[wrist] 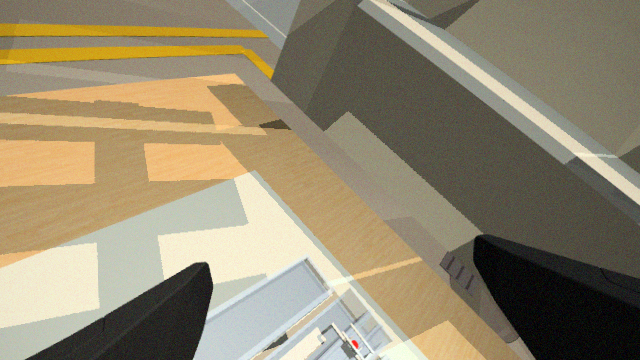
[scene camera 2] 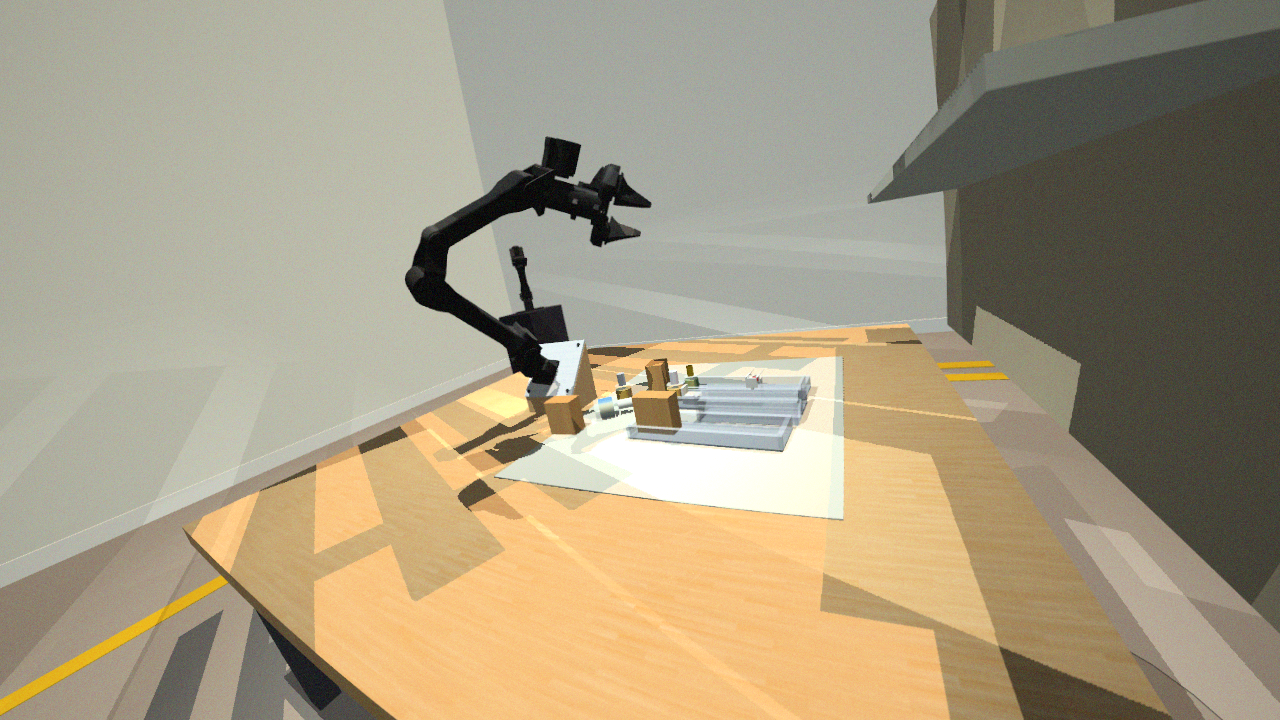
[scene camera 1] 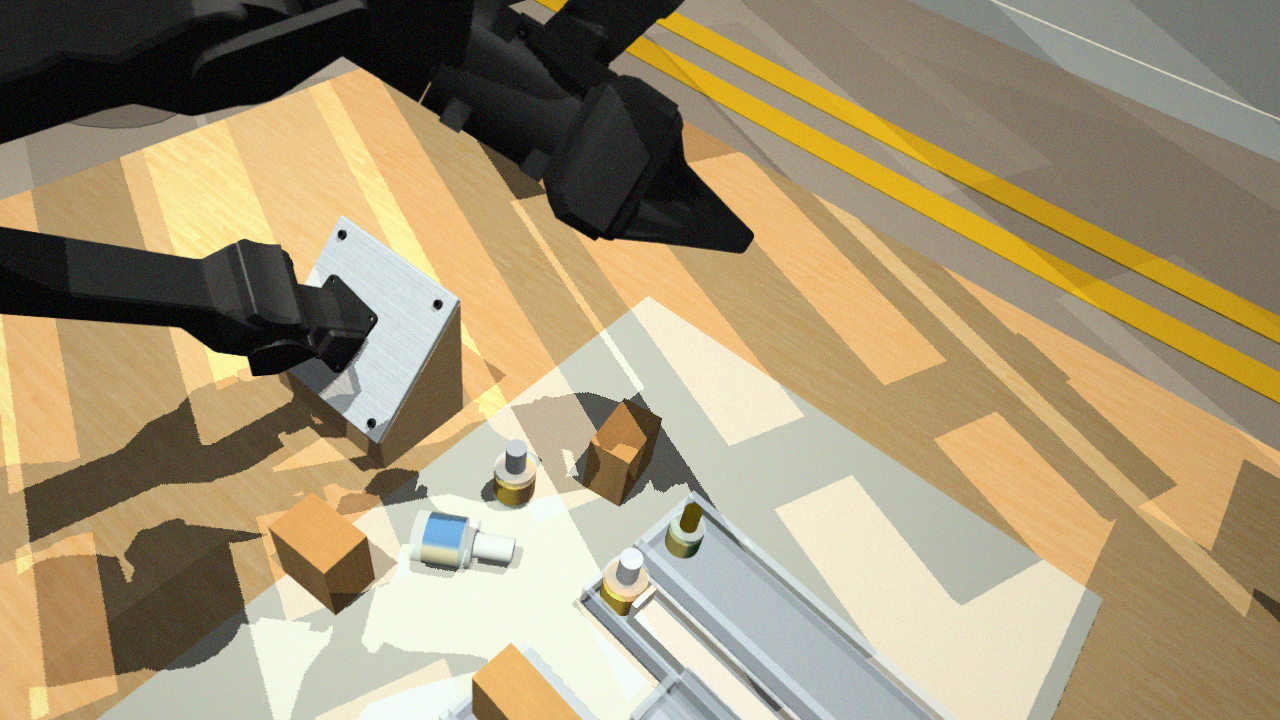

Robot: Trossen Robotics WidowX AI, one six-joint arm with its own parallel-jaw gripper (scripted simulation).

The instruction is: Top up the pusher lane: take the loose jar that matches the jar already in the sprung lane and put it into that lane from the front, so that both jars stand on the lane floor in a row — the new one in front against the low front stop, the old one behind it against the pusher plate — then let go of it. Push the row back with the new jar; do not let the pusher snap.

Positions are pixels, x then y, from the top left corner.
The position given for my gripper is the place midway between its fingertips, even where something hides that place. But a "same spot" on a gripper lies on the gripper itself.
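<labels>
I can see my gripper in the wrist view (343,261), and scene camera 2 and scene camera 1 show my gripper as well. On my gripper, (scene camera 2: 624,195) and (scene camera 1: 653,200) are the same spot. There is a pale mat too, and on the pale mat (scene camera 1: 973,617) and (scene camera 2: 804,370) are the same spot.
</labels>
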